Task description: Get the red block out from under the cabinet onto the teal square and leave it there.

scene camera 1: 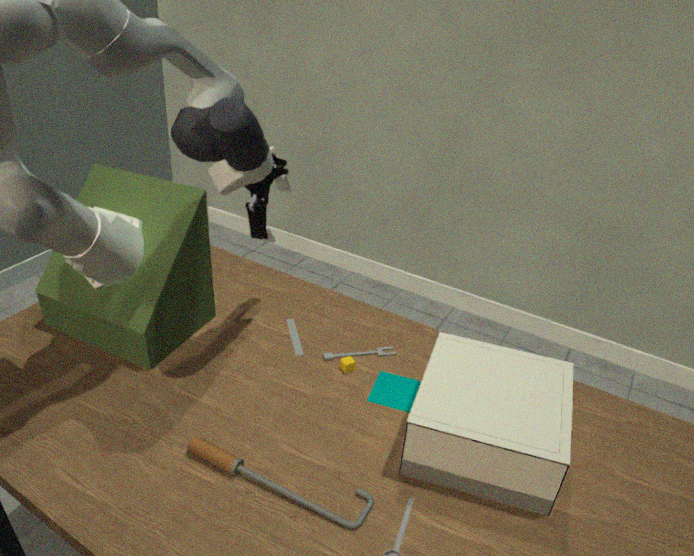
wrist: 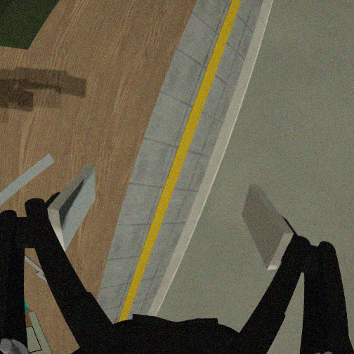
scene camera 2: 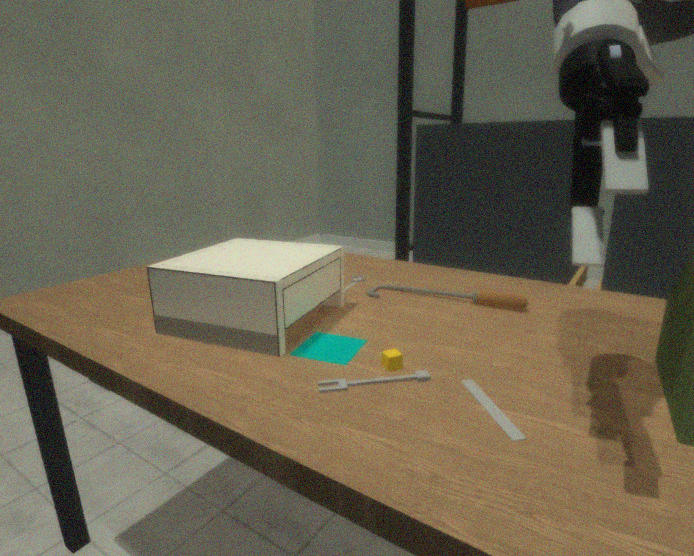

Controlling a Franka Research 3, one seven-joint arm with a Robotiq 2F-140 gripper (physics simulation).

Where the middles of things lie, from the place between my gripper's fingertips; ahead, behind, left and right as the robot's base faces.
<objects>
Right now the flat grey strip (scene camera 2: 500, 418) is 260 mm below my hand, 110 mm ahead of it and 80 mm to the right of it. Also, from my hand: grey hook tool (scene camera 1: 210, 452): 430 mm to the right, 350 mm ahead, 250 mm below; grey forked tool (scene camera 2: 421, 376): 280 mm ahead, 260 mm below, 40 mm to the right; teal square (scene camera 2: 331, 348): 410 mm ahead, 260 mm below, 100 mm to the right.
</objects>
